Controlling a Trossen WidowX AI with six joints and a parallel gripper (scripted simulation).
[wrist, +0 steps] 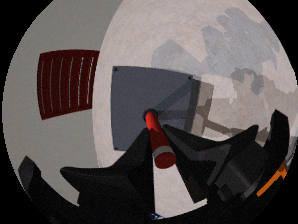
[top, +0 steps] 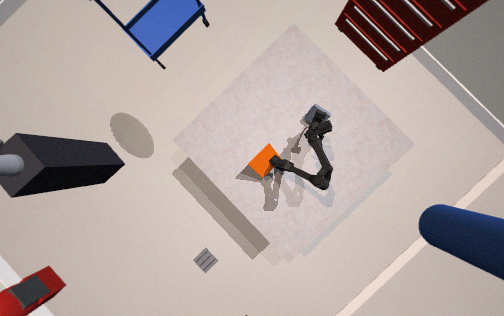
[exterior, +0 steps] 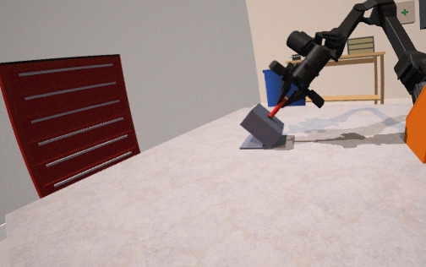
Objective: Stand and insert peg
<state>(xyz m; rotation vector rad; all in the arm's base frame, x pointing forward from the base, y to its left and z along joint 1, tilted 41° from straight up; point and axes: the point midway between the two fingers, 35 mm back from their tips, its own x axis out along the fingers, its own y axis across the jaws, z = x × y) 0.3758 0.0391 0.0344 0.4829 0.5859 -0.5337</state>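
Now: gripper tip 50 mm short of the grey sloped panel, 50 mm above it and 10 mm to the right of it. Round my gripper tip: red peg 10 mm behind, 10 mm above.
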